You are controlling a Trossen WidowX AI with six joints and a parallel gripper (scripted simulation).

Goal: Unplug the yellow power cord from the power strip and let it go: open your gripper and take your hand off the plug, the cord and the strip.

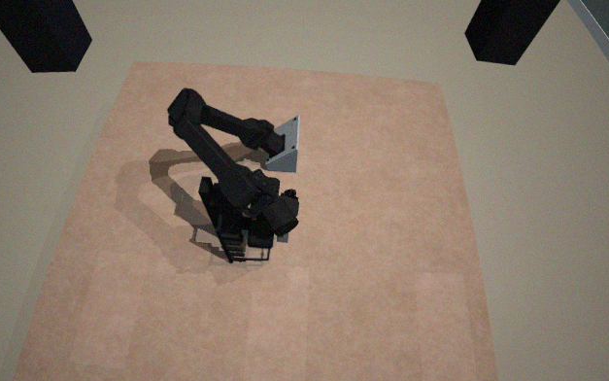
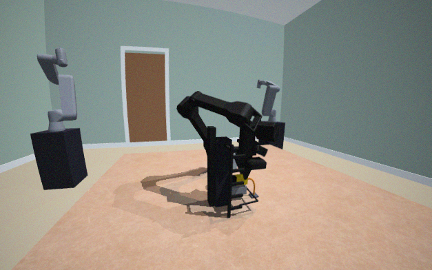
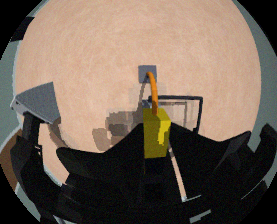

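Now: gripper tip 3 cm to the left of the yellow plug.
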